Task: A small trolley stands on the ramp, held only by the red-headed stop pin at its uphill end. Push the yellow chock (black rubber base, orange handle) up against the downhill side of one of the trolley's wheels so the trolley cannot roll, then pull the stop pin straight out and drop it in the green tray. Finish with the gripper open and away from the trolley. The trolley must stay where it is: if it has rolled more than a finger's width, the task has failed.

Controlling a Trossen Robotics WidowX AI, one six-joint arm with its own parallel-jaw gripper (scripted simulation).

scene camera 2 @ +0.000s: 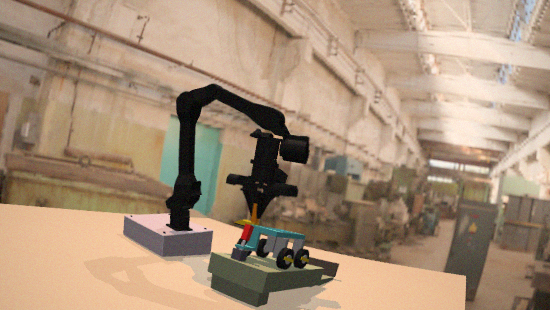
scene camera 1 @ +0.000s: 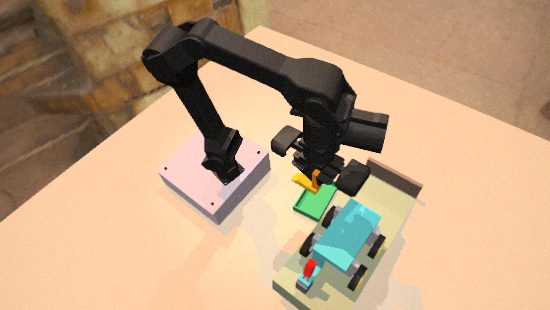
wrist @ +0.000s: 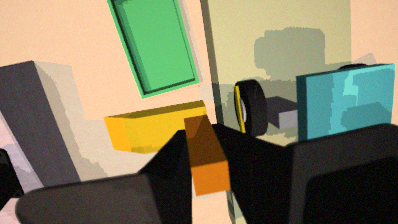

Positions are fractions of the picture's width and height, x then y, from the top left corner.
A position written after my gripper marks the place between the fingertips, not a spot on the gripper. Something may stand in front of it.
Observation:
My gripper (scene camera 1: 0.58, 0.59) carries a yellow chock (wrist: 0.37, 0.59). Further things: a cyan trolley (scene camera 1: 0.64, 0.73).
The cyan trolley shows as well in the wrist view (wrist: 0.88, 0.44). My gripper is seen too in scene camera 2 (scene camera 2: 0.46, 0.70) and in the wrist view (wrist: 0.50, 0.60).

